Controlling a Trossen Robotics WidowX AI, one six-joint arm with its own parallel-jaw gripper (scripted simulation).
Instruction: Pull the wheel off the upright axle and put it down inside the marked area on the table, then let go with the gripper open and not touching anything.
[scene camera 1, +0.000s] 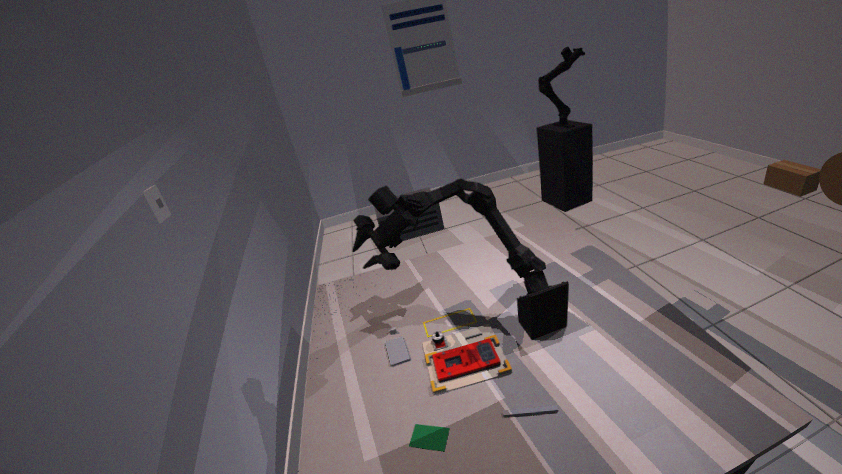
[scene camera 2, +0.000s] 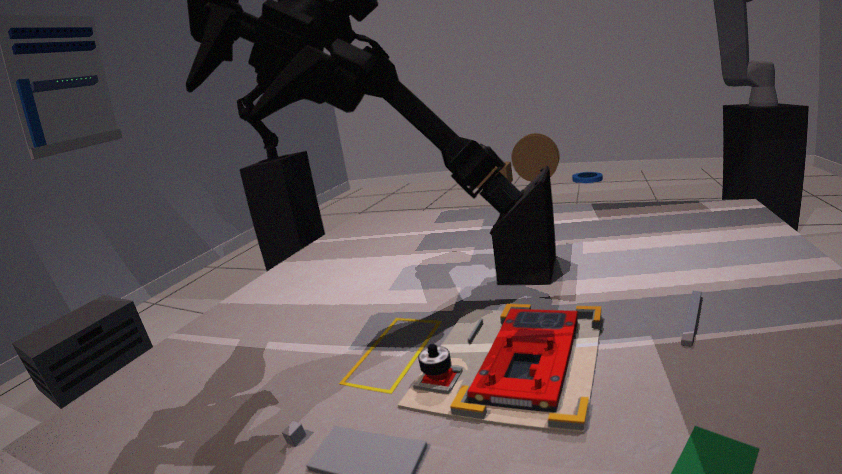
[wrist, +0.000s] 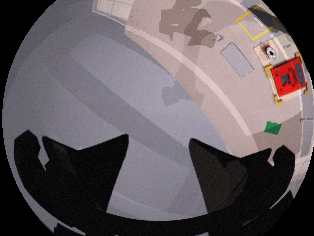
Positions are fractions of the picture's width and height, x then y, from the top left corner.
Scene:
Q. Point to my gripper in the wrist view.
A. At 0.51, 0.60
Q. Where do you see my gripper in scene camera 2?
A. At 0.26, 0.22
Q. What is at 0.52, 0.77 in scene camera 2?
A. A wheel.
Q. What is my gripper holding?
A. Nothing.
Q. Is my gripper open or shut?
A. Open.

